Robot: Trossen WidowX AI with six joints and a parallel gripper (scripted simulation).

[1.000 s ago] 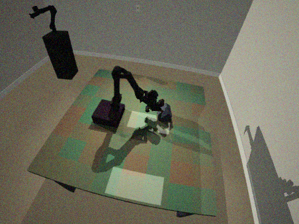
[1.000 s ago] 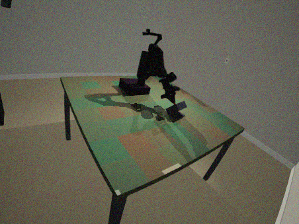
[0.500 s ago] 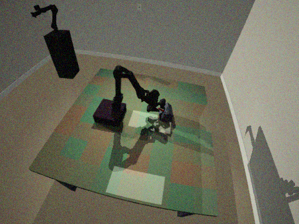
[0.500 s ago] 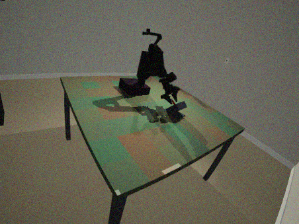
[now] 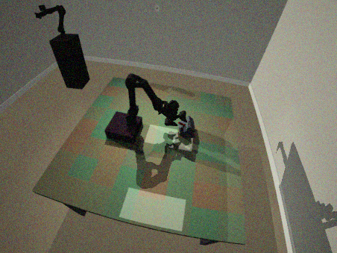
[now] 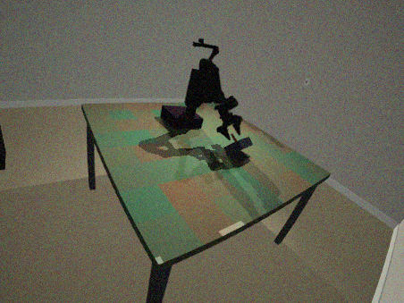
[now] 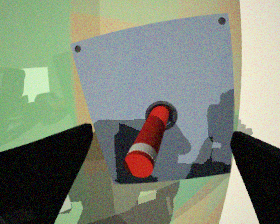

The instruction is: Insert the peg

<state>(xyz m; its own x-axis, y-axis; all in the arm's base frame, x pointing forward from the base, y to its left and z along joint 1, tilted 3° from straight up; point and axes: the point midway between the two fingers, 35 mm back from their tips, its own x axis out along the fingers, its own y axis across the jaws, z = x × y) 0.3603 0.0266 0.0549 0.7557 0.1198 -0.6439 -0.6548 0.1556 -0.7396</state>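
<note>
My gripper tip is now 1 cm past the red round peg. Also, from my gripper tip: grey-blue sloped panel 4 cm below, 4 cm ahead, 1 cm to the left.
</note>
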